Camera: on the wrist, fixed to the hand. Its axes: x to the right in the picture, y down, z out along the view.
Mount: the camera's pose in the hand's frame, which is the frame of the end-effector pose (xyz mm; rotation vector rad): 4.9 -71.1 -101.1 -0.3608 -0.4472 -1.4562
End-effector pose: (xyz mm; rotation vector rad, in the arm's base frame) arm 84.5 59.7 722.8 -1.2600 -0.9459 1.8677
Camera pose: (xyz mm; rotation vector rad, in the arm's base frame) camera 188.4 118.8 754.5 -0.0372 -1.7935 0.7617
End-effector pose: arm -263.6 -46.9 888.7 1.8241 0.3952 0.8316
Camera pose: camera -323.1 53.4 847.4 0.9091 0.9923 -0.4862
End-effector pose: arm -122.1 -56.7 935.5 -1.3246 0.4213 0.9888
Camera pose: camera -36.2 -144.5 950.0 -1.2401 -1.0160 0.0582
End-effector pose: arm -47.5 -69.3 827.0 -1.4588 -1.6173 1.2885
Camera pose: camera 15.6 -32.8 926.9 0.1551 -2.4508 0.4171
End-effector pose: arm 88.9 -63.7 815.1 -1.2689 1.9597 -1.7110
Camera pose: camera 48.9 6.3 908.9 2.4378 -0.7184 0.8239
